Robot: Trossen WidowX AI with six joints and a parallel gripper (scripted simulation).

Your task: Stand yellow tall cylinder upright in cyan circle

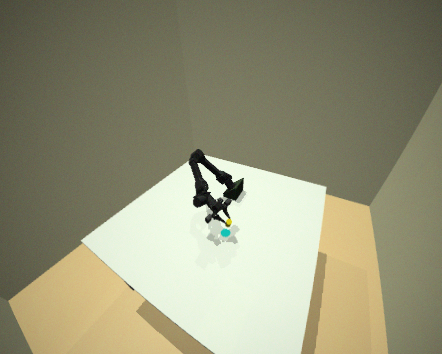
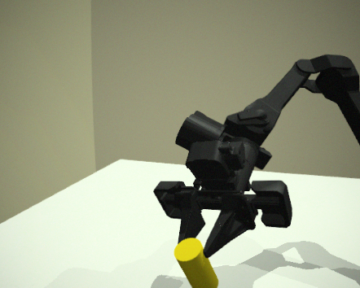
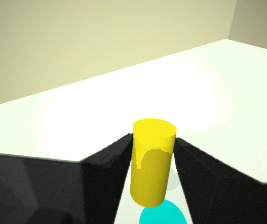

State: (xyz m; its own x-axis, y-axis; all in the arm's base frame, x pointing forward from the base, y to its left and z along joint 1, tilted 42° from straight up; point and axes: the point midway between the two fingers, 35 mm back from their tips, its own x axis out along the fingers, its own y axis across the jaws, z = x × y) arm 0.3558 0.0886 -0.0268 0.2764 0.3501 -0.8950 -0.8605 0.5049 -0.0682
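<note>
The cyan circle lies 130 mm below my gripper tip, 30 mm to the right of it and 10 mm behind it. Also, from my gripper tip: yellow tall cylinder 20 mm below, 10 mm behind.
</note>
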